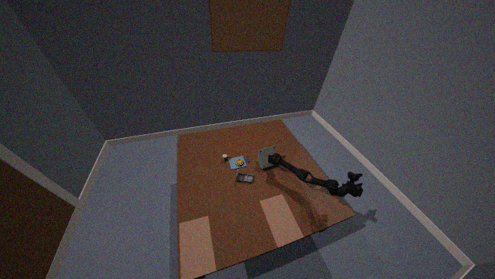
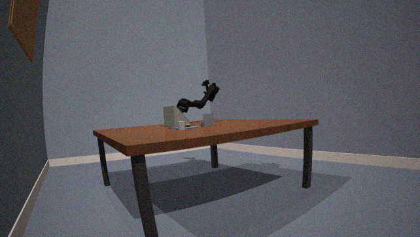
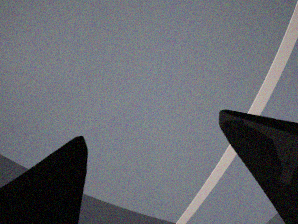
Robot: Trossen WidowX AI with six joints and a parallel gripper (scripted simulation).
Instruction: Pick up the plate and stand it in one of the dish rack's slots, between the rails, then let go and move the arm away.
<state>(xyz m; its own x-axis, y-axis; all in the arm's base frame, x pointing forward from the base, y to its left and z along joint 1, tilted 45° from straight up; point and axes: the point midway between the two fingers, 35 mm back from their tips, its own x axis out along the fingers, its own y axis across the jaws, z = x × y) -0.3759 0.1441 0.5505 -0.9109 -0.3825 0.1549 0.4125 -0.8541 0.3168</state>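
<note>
Right now my gripper tip is 73 cm short of the yellow plate, 55 cm to the left of it and 31 cm above it. From my gripper tip the other things lie so: blue mat: 75 cm ahead, 56 cm to the right, 32 cm below; then grey dish rack: 72 cm ahead, 38 cm to the right, 30 cm below; then blue utensil: 65 cm ahead, 58 cm to the right, 32 cm below.
</note>
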